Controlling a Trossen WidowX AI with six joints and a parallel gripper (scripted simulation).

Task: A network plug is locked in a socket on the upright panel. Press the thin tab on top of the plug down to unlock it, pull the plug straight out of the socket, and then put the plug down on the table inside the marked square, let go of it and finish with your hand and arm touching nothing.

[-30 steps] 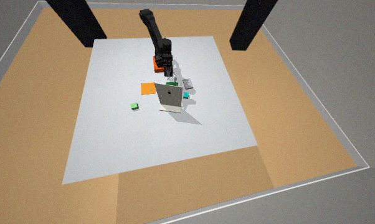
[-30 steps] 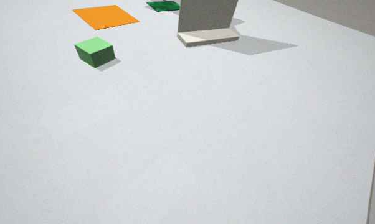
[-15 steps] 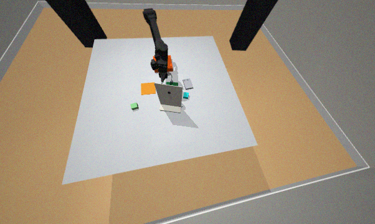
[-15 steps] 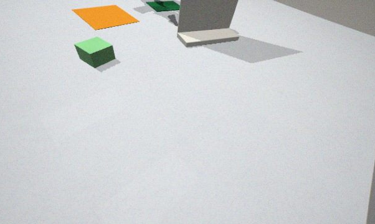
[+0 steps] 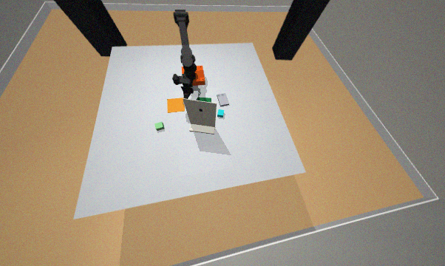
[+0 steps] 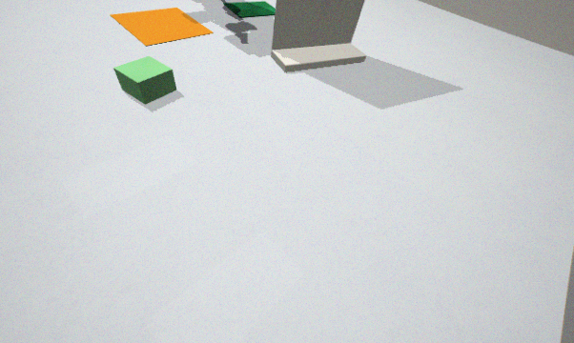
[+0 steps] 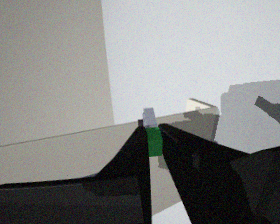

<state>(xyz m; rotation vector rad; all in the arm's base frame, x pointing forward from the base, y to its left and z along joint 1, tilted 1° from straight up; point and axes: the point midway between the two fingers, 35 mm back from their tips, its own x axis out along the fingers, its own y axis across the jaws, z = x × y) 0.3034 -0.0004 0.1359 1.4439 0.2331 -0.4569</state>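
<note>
The orange square lies 170 mm below my gripper tip, 100 mm to the right of it and 90 mm behind it. The rest, counted from my gripper tip: dark green patch: 170 mm below, 120 mm behind, 100 mm to the left; grey panel: 100 mm to the left, 90 mm ahead, 40 mm below; green plug: 10 mm ahead.
</note>
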